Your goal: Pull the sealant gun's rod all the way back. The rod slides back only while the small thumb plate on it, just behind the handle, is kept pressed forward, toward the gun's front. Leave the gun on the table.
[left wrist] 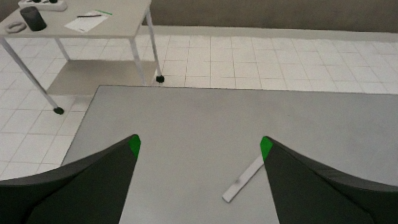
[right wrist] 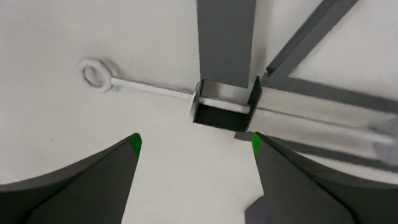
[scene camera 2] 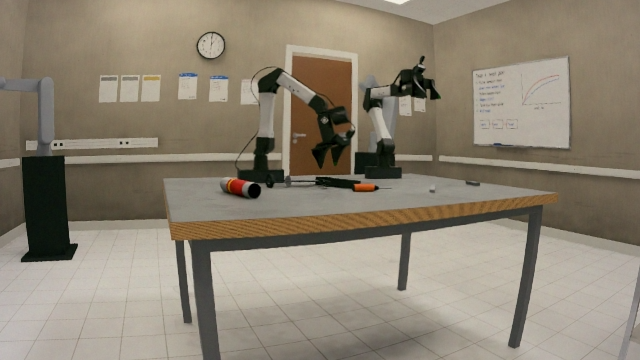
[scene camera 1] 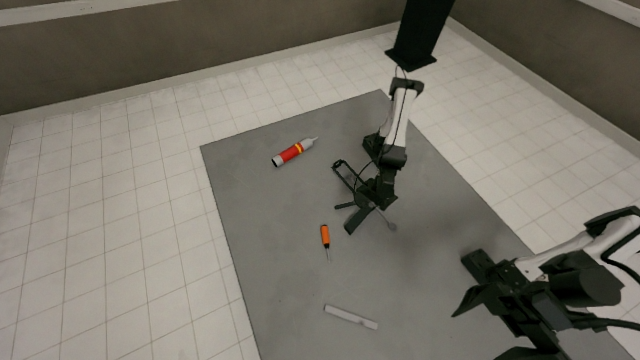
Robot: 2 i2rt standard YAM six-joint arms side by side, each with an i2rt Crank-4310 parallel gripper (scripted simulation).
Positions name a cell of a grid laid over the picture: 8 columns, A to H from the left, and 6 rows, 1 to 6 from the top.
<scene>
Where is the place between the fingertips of my left gripper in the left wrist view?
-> E4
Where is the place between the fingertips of my left gripper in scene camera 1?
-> F6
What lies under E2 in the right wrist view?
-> A dark sealant gun.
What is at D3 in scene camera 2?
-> My right gripper.
</scene>
